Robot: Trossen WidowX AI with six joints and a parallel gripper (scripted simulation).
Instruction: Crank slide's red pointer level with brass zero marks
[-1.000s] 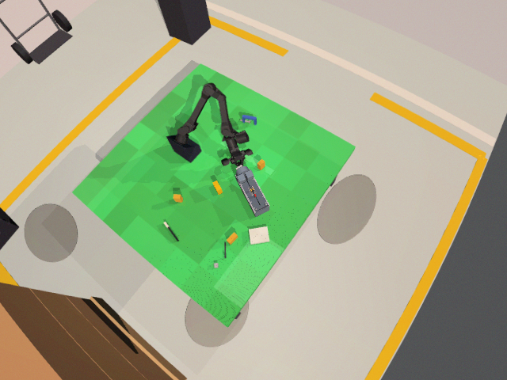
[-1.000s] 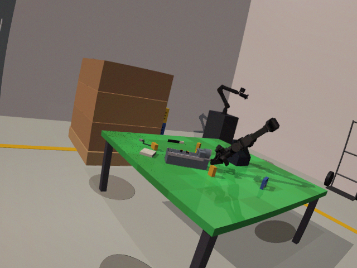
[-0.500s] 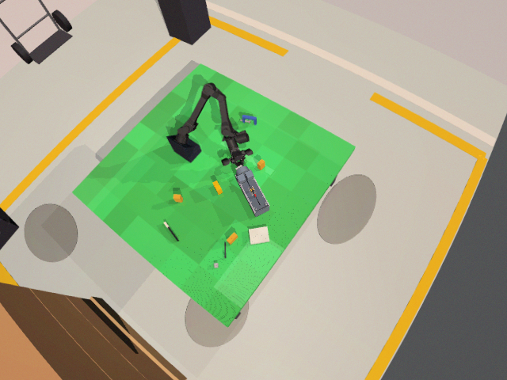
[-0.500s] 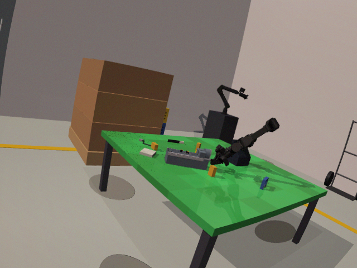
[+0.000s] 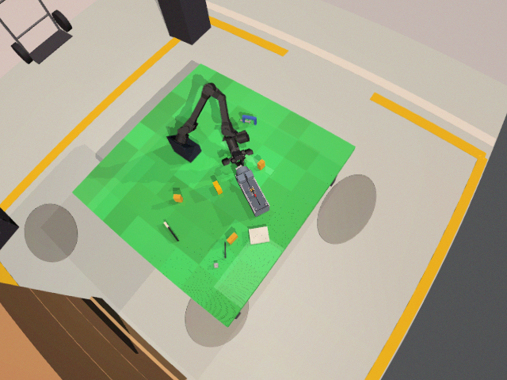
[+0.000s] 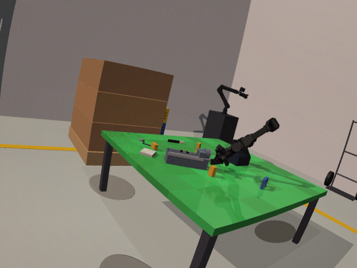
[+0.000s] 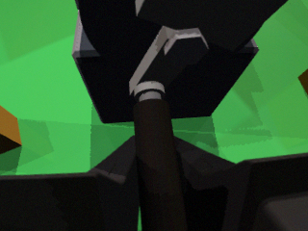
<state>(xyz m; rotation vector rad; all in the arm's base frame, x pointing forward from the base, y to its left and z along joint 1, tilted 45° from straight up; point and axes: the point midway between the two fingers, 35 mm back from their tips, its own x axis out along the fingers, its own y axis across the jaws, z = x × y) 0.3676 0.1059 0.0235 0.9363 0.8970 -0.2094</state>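
My gripper tip is now 10 mm past the dark handle, 10 mm to the right of it and 30 mm below it. Also, from my gripper tip: blue bracket (180 mm behind, 320 mm to the left); then red pointer (170 mm ahead, 110 mm to the right, 50 mm above); then white pad (300 mm ahead, 270 mm to the right, 20 mm below).
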